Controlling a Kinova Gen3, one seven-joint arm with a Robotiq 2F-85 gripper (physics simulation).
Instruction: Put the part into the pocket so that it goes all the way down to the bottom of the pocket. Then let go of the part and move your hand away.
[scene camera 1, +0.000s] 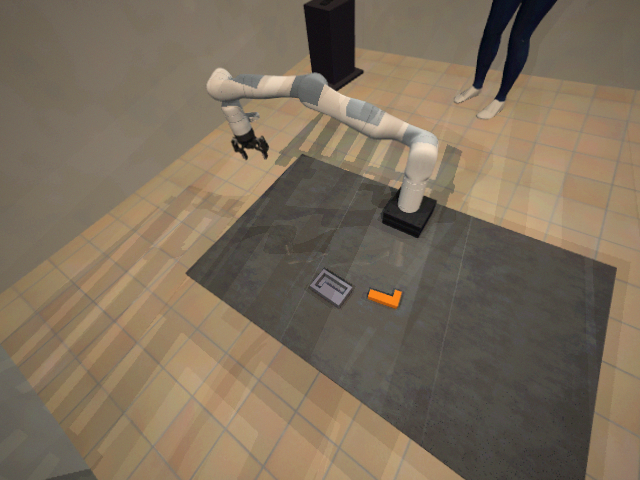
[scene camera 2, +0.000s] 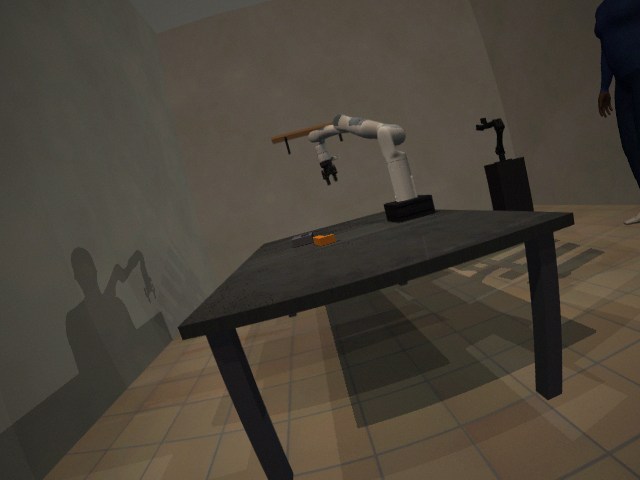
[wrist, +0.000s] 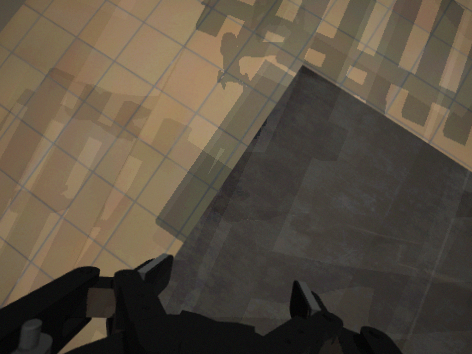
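The part is an orange L-shaped block lying flat on the table. The grey block with the L-shaped pocket lies close beside it, to its left in both scene views, with a gap between them in scene camera 1. The pocket holds no orange part. My gripper is open and empty, high above the table's level and far from both blocks. In the wrist view its two fingers stand wide apart; the part and the pocket block do not show there.
The dark table carries my arm's black base at its rear edge. A black pedestal and a standing person are beyond the table. An orange-brown shelf is on the back wall.
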